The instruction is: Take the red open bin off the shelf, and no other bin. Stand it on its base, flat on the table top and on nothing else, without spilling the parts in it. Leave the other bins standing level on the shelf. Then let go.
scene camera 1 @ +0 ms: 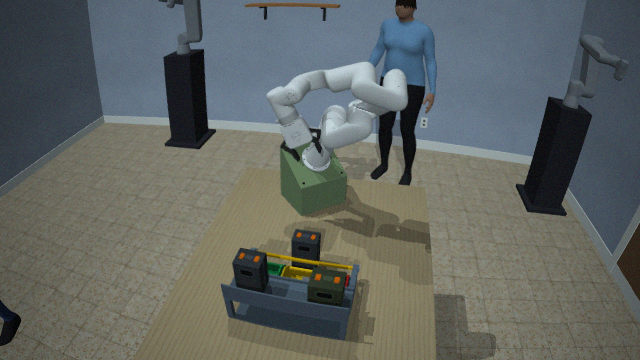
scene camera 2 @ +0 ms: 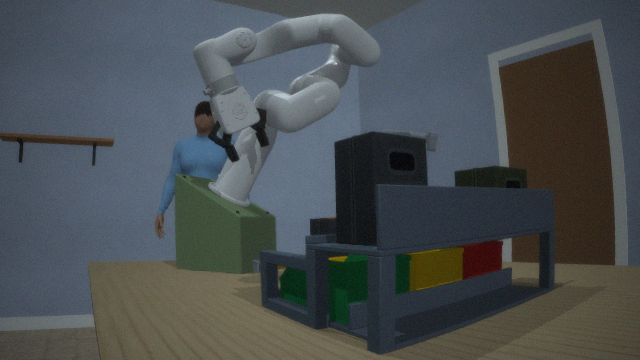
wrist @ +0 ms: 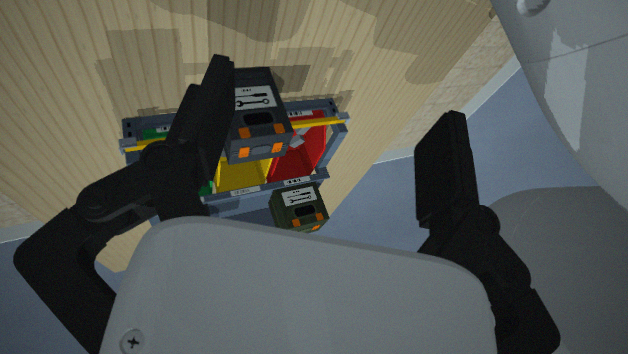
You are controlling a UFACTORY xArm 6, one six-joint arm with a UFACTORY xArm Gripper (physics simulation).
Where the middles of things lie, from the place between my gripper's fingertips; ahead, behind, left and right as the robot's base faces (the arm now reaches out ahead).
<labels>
My hand is 290 mm short of the dark case (scene camera 1: 305, 244), 50 mm to the right of it and 220 mm above it. Also, from my hand: yellow bin (scene camera 2: 431, 268): 430 mm ahead, 50 mm to the left, 250 mm below; then red open bin (scene camera 2: 481, 258): 440 mm ahead, 160 mm to the left, 250 mm below; then green bin (scene camera 2: 347, 280): 430 mm ahead, 60 mm to the right, 250 mm below.
</labels>
